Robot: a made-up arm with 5 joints. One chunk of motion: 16 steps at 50 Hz.
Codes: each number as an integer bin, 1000 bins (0 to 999) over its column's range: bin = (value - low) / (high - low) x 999, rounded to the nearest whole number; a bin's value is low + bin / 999 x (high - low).
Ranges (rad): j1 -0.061..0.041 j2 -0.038..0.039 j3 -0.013..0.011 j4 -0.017..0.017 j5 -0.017..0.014
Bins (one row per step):
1: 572 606 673 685 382
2: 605 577 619 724 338
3: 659 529 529 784 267
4: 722 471 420 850 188
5: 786 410 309 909 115
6: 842 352 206 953 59
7: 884 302 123 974 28
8: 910 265 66 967 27
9: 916 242 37 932 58
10: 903 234 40 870 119
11: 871 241 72 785 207
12: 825 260 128 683 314
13: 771 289 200 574 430
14: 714 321 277 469 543
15: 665 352 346 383 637
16: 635 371 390 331 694
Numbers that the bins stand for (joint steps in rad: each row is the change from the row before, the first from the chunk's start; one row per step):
1: -0.00260 0.00871 0.00317 0.00631 -0.00515
2: 0.00077 0.00647 0.00187 0.00764 -0.00651
3: 0.00629 0.00277 -0.00029 0.00968 -0.00871
4: 0.01272 -0.00170 -0.00291 0.01193 -0.01117
5: 0.01925 -0.00640 -0.00558 0.01394 -0.01343
6: 0.02497 -0.01087 -0.00805 0.01543 -0.01517
7: 0.02926 -0.01472 -0.01005 0.01615 -0.01613
8: 0.03191 -0.01757 -0.01141 0.01591 -0.01616
9: 0.03253 -0.01935 -0.01211 0.01472 -0.01520
10: 0.03120 -0.01996 -0.01204 0.01261 -0.01331
11: 0.02793 -0.01942 -0.01127 0.00972 -0.01058
12: 0.02323 -0.01796 -0.00992 0.00625 -0.00726
13: 0.01772 -0.01572 -0.00820 0.00254 -0.00366
14: 0.01190 -0.01326 -0.00635 -0.00104 -0.00015
15: 0.00690 -0.01087 -0.00469 -0.00396 0.00277
16: 0.00383 -0.00940 -0.00363 -0.00573 0.00454

